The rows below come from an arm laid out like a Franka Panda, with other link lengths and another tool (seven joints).
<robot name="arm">
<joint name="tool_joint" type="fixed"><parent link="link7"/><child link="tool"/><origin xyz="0.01 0.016 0.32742" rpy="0.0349 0 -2.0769"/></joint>
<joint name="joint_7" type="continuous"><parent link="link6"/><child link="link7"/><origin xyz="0.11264 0 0" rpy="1.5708 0 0"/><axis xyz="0 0 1"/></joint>
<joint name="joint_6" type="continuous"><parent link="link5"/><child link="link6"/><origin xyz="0 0 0" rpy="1.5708 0 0"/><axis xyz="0 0 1"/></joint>
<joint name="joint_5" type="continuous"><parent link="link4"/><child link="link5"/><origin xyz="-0.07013 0.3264 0" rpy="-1.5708 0 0"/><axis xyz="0 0 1"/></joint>
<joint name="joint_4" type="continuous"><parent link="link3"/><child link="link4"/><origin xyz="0.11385 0 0" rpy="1.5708 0 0"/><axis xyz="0 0 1"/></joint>
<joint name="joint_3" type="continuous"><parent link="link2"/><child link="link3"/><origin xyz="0 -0.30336 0" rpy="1.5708 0 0"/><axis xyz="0 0 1"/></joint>
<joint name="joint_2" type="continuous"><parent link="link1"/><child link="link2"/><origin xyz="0 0 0" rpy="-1.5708 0 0"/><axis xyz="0 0 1"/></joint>
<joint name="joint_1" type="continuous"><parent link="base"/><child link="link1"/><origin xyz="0 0 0.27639"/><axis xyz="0 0 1"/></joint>
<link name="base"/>
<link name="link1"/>
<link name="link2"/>
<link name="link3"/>
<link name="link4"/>
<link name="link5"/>
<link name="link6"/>
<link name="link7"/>
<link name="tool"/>
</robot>
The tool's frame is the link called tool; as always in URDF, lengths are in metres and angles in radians. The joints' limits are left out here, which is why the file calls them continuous.
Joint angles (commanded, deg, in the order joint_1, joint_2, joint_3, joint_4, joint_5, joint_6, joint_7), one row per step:
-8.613 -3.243 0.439 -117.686 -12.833 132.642 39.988
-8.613 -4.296 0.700 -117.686 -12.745 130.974 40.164
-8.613 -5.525 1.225 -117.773 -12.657 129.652 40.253
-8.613 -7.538 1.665 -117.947 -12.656 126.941 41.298
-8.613 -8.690 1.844 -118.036 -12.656 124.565 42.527
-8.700 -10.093 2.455 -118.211 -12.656 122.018 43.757
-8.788 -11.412 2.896 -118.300 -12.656 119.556 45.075
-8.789 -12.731 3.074 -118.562 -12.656 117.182 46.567
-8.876 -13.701 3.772 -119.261 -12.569 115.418 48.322
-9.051 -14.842 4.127 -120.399 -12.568 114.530 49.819
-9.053 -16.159 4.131 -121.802 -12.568 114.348 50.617
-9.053 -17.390 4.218 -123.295 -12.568 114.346 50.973
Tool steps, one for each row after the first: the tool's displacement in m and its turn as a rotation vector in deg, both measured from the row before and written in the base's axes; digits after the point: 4 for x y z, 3 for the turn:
-0.0071 0.0022 0.0057 0.035 0.545 -0.278
-0.0053 0.0052 0.0080 -0.051 0.141 0.136
-0.0133 0.0033 0.0107 0.075 0.619 -1.105
-0.0123 0.0008 0.0033 0.230 1.011 -1.481
-0.0131 0.0041 0.0047 0.103 1.021 -1.195
-0.0130 0.0024 0.0049 0.103 0.908 -1.445
-0.0141 0.0008 0.0035 0.165 0.942 -1.780
-0.0126 0.0056 -0.0019 0.200 1.075 -1.519
-0.0113 0.0017 -0.0016 0.087 0.543 -1.492
-0.0091 0.0005 -0.0005 0.032 0.091 -0.835
-0.0084 0.0013 -0.0017 -0.039 0.195 -0.292

